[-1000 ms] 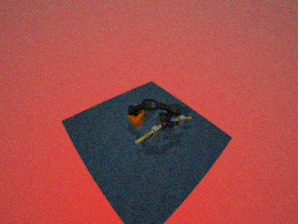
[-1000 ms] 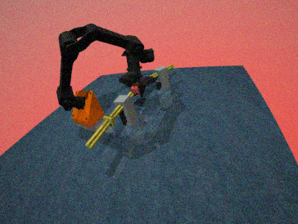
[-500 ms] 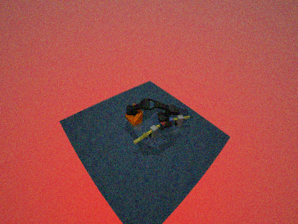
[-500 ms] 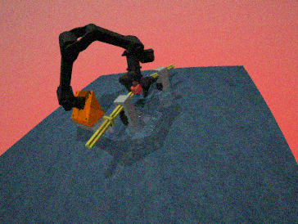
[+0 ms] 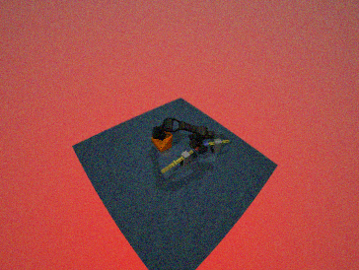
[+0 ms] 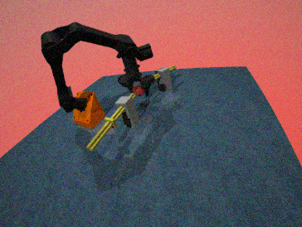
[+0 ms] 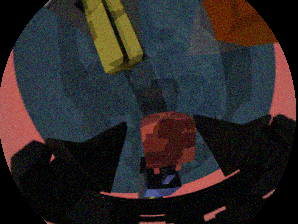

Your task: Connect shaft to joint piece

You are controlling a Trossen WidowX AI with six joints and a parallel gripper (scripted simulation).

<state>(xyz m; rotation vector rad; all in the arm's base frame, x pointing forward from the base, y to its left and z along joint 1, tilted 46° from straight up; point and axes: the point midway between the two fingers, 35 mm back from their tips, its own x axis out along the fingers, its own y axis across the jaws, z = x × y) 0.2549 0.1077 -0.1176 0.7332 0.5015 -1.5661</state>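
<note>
Right now the red square joint piece is 30 mm above my gripper tip and 10 mm to the left of it.
</note>
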